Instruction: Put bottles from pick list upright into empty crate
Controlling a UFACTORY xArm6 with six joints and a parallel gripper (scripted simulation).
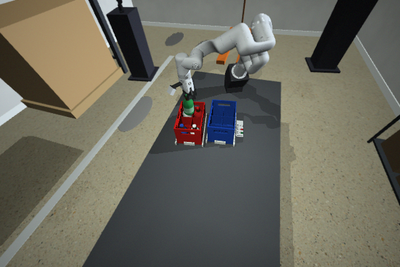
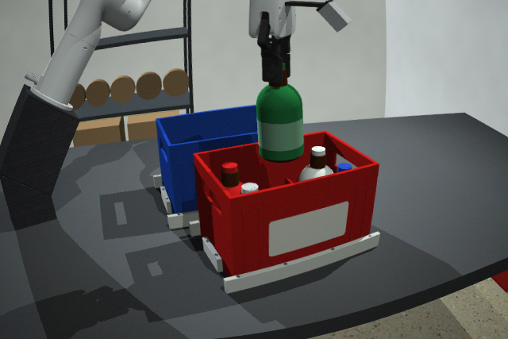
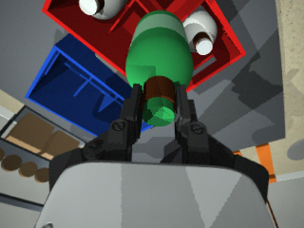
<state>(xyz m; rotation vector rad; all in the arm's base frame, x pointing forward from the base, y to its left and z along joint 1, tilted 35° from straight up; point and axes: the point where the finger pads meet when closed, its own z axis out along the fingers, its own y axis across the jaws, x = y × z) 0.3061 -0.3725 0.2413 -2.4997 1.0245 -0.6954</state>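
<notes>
My gripper is now 7 cm above the green-capped bottle. Also, from my hand: red-capped bottle 25 cm below, 7 cm behind, 5 cm to the left; blue-capped bottle 25 cm below, 11 cm ahead, 4 cm to the right; red crate 25 cm below, 2 cm ahead, 1 cm to the left.
</notes>
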